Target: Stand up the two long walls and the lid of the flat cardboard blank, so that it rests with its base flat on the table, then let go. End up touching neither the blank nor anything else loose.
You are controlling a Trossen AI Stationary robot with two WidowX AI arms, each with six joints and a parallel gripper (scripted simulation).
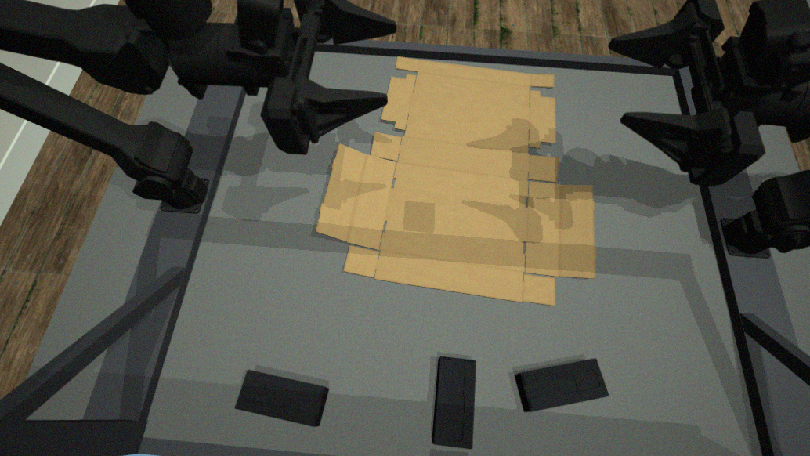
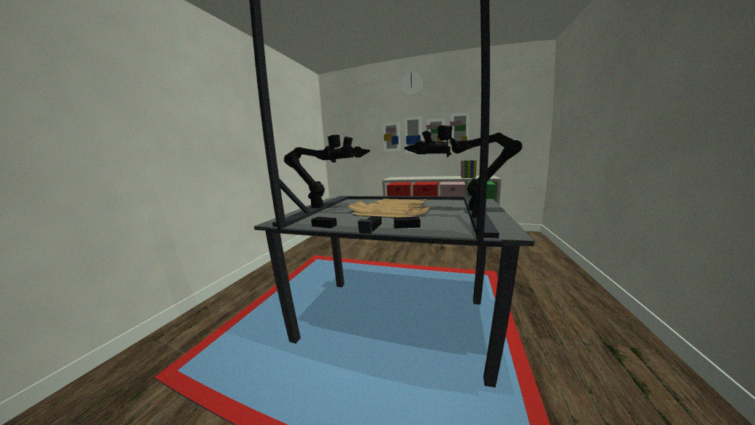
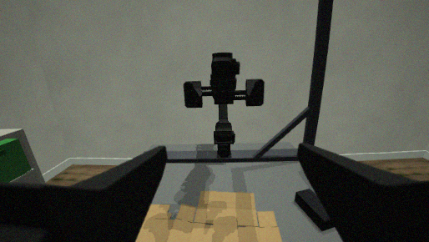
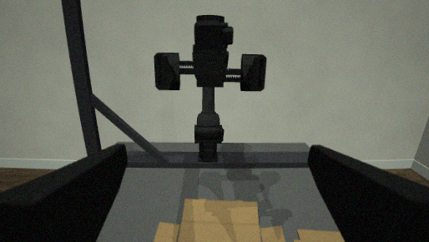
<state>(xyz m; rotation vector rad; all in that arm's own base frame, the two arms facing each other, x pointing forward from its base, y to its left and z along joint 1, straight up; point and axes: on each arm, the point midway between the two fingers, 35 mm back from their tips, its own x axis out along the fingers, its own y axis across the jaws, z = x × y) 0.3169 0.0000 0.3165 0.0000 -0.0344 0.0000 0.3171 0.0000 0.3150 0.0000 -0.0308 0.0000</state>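
Now: the corner flap 90 mm behind my left hand, 10 mm to the left of it and 330 mm below it. From my left hand the other things lie so: dark frame rail: 370 mm ahead, 140 mm to the right, 330 mm below.
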